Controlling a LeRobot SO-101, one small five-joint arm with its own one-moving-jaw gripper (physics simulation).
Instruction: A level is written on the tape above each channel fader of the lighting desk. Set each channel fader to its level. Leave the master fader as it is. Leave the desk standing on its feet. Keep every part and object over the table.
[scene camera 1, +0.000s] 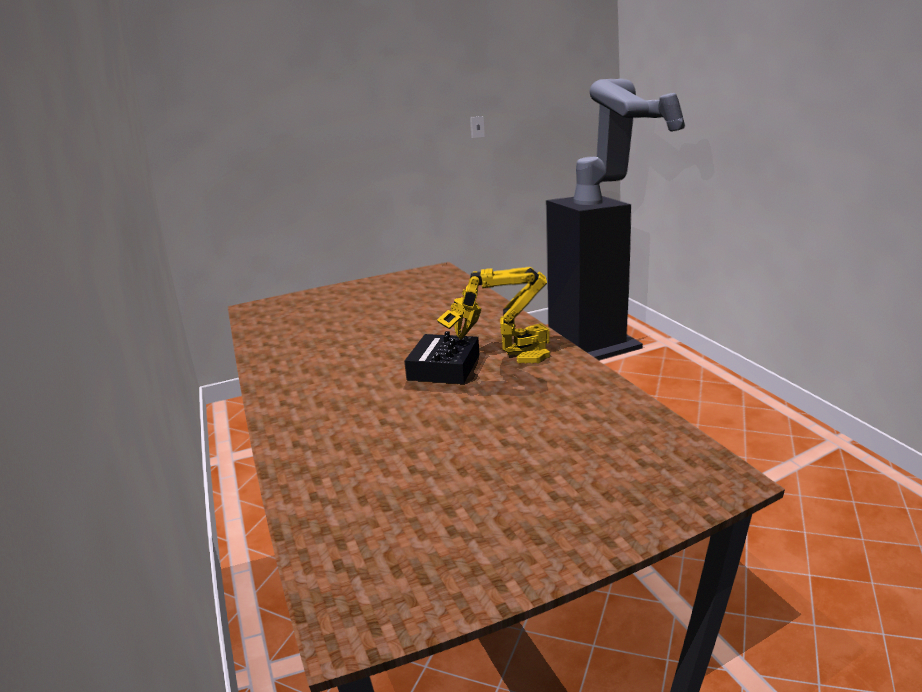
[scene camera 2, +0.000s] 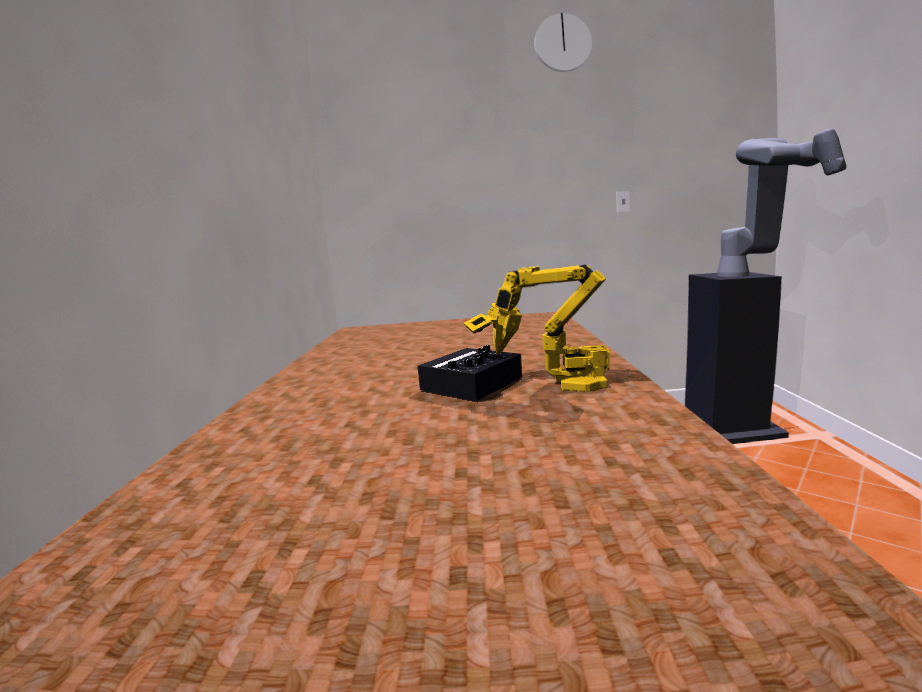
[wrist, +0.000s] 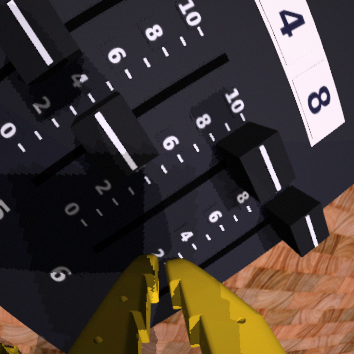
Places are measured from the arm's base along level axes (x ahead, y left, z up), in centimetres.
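Pixels of known places: hand at its tool point: (scene camera 1: 460, 337) (scene camera 2: 498, 351) (wrist: 156, 271); arm's base at its link origin: (scene camera 1: 521, 356) (scene camera 2: 571, 383).
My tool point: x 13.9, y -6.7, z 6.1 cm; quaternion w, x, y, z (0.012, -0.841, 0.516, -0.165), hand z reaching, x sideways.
Note:
For each thing: its top centre in the pictures, then the offset to it from my tool point. Level surfaces: height alone.
- black lighting desk at its top centre: (scene camera 2: 469, 353) (scene camera 1: 442, 343) dx +5.9, dy +2.7, dz +0.8 cm
- channel 5 fader at its top centre: (wrist: 115, 141) dx +2.9, dy +2.0, dz +0.8 cm
- channel 6 fader at its top centre: (wrist: 270, 168) dx +3.4, dy -1.1, dz +0.8 cm
- master fader at its top centre: (wrist: 311, 231) dx +2.3, dy -3.2, dz +0.8 cm
- channel fader at its top centre: (wrist: 29, 32) dx +4.2, dy +3.8, dz +0.8 cm
- wooden table at its surface level: dz -6.1 cm
The black lighting desk (scene camera 1: 435, 370) (scene camera 2: 446, 382) (wrist: 320, 167) sits flat on the table. Its white tape (scene camera 1: 429, 349) (scene camera 2: 454, 360) (wrist: 302, 67) shows 4 and 8 in the wrist view. The channel 5 fader (wrist: 115, 140), under 4, has its line near the 4 mark. The channel 6 fader (wrist: 265, 162), under 8, is high on its scale; its tall cap hides the exact mark. The master fader (wrist: 302, 222) is near its top end. Another channel fader (wrist: 35, 37) is partly in view. My gripper (scene camera 1: 461, 334) (scene camera 2: 499, 350) (wrist: 162, 259) is shut and empty, over the master's lower scale.
The wooden table (scene camera 1: 446, 484) (scene camera 2: 461, 521) (wrist: 300, 310) carries the desk and my yellow arm base (scene camera 1: 527, 339) (scene camera 2: 580, 364). A grey robot arm (scene camera 1: 614, 141) (scene camera 2: 767, 197) stands on a black pedestal (scene camera 1: 588, 275) (scene camera 2: 733, 353) behind the table's right edge.

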